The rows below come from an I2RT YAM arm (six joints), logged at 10 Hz.
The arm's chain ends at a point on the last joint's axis. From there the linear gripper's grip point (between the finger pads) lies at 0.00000 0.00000 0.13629 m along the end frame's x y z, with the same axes.
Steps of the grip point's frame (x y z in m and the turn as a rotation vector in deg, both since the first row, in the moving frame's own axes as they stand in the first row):
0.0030, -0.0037, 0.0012, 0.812, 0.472, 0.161
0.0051, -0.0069, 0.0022, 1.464, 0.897, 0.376
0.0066, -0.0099, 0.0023, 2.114, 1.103, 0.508
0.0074, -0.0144, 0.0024, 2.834, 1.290, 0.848
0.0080, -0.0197, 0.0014, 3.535, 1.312, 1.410
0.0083, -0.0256, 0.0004, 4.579, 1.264, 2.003
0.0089, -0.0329, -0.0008, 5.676, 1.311, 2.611
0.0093, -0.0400, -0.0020, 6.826, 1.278, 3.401
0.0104, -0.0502, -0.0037, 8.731, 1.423, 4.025
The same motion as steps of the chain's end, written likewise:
0.0019, -0.0018, 0.0012, 0.812, 0.472, 0.161
0.0030, -0.0034, 0.0023, 1.464, 0.897, 0.376
0.0040, -0.0049, 0.0024, 2.114, 1.103, 0.508
0.0043, -0.0077, 0.0026, 2.834, 1.290, 0.848
0.0048, -0.0113, 0.0017, 3.535, 1.312, 1.410
0.0051, -0.0148, 0.0009, 4.579, 1.264, 2.003
0.0055, -0.0195, -0.0001, 5.676, 1.311, 2.611
0.0058, -0.0239, -0.0010, 6.826, 1.278, 3.401
0.0063, -0.0296, -0.0021, 8.731, 1.423, 4.025

